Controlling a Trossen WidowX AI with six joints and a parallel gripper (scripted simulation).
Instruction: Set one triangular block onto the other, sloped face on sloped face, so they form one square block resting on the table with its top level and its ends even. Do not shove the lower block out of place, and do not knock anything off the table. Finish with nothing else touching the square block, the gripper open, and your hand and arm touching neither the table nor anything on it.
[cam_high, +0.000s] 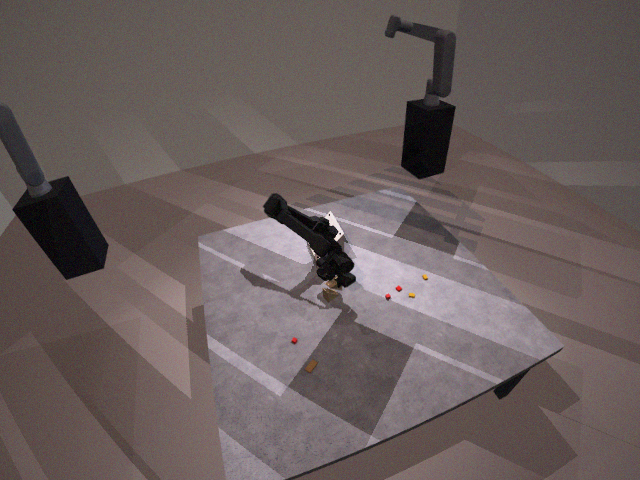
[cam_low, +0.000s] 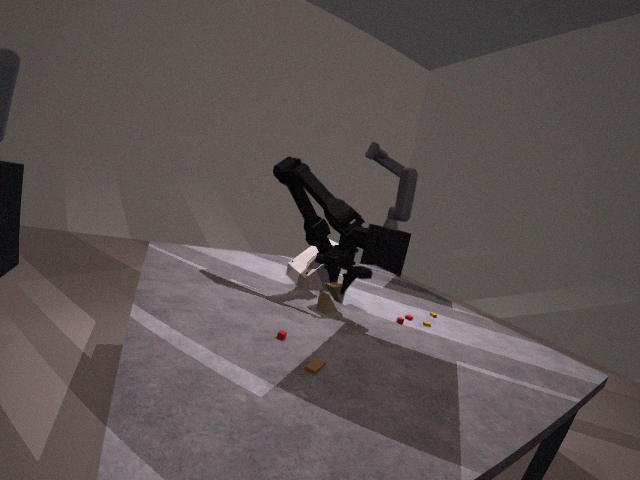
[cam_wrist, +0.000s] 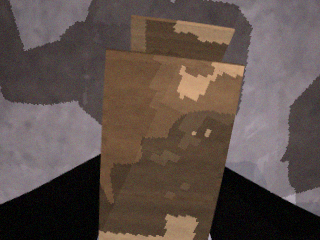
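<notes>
Right now my gripper tip is 1 cm below the tan wooden block. The rest, counted from my gripper tip: flat tan piece 28 cm ahead, 23 cm to the right, 6 cm below.
</notes>
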